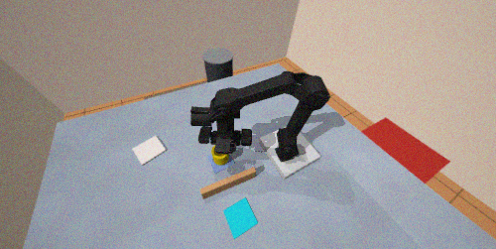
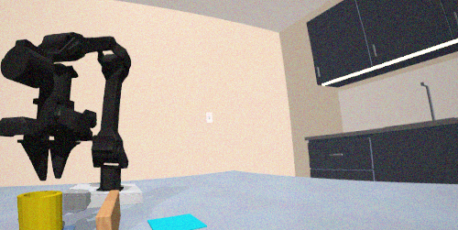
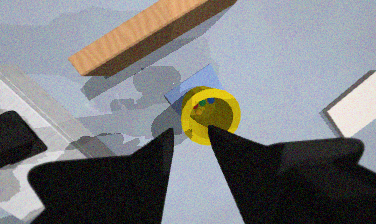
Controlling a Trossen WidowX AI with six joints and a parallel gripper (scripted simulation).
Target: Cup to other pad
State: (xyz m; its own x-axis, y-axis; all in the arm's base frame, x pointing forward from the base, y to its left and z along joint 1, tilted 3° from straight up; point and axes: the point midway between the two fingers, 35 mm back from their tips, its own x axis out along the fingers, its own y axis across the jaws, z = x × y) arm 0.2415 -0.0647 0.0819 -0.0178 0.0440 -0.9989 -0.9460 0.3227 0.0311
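Right now the yellow cup is 6 cm below my gripper tip, 2 cm ahead of it and 1 cm to the right of it. The rest, counted from my gripper tip: pale blue pad 10 cm below, 3 cm ahead; wooden bar 11 cm to the left, 7 cm below, 2 cm ahead; cyan pad 22 cm to the left, 10 cm below.
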